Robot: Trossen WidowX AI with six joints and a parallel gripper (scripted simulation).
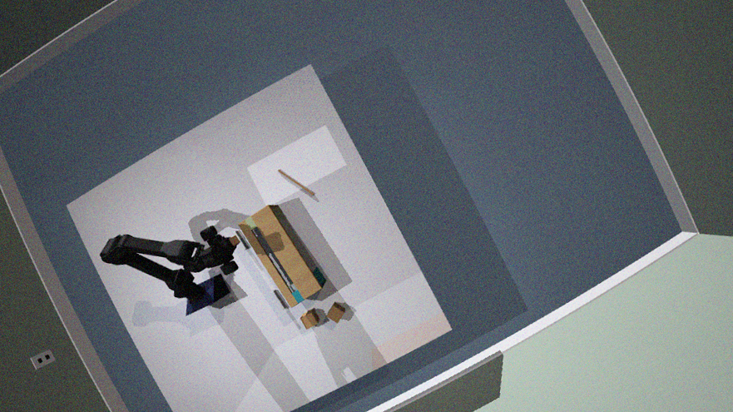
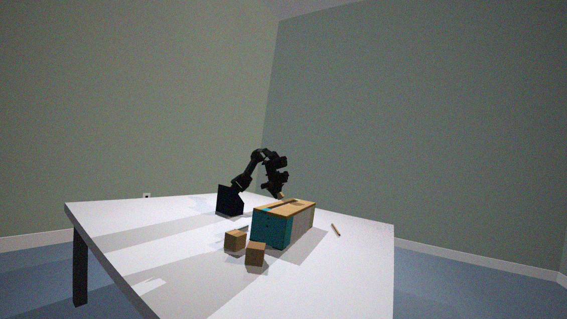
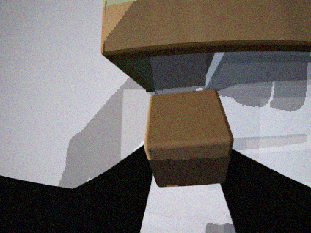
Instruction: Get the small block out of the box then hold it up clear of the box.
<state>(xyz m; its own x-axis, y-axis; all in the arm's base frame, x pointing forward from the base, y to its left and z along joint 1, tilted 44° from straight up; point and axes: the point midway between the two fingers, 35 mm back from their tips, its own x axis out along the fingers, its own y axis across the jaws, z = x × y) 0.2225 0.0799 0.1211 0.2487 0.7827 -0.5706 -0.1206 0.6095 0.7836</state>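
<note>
The tan block lies 2 cm above my gripper tip and 1 cm ahead of it. The rest, counted from my gripper tip: box (12 cm to the right, 12 cm ahead, 6 cm below); then thin tan stick (29 cm ahead, 15 cm to the left, 12 cm below).
</note>
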